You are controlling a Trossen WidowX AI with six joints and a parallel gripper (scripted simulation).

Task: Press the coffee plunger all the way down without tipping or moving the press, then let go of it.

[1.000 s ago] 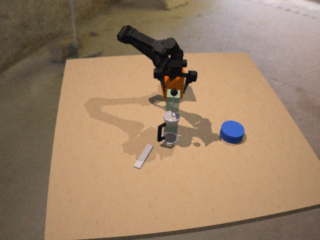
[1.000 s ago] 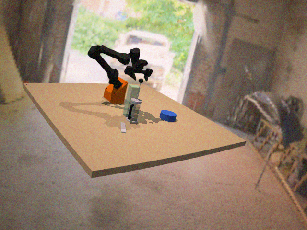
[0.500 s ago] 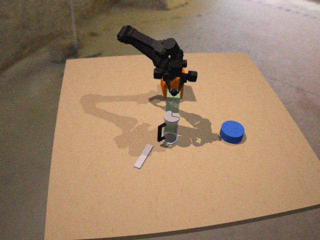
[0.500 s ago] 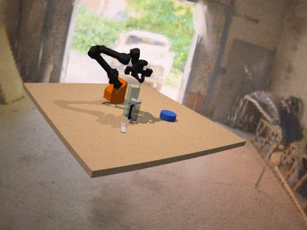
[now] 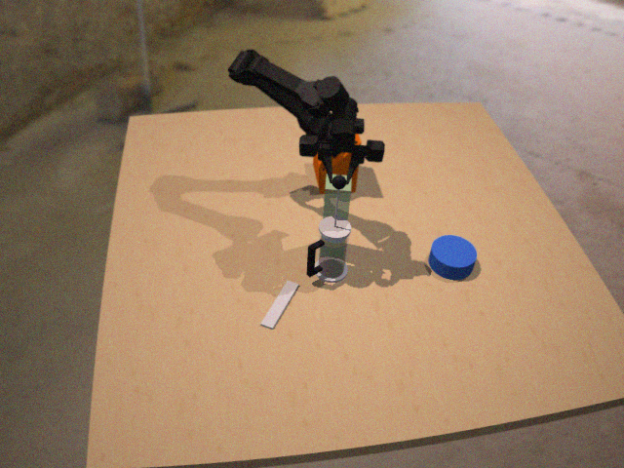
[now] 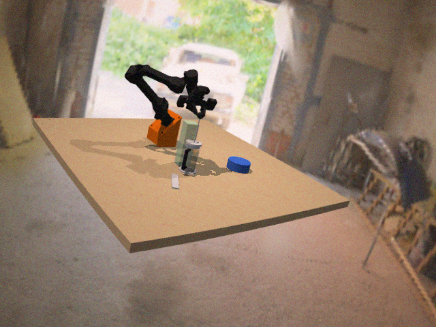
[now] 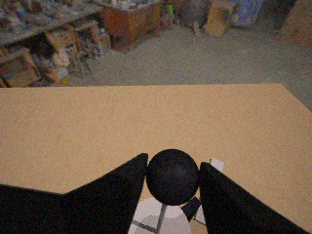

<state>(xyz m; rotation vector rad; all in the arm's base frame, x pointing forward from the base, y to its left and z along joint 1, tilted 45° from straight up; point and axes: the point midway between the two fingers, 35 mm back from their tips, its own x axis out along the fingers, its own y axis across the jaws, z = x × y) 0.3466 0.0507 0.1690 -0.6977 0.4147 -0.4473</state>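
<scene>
Now: gripper tip 14 cm above the coffee press and 1 cm to the left of it.
</scene>
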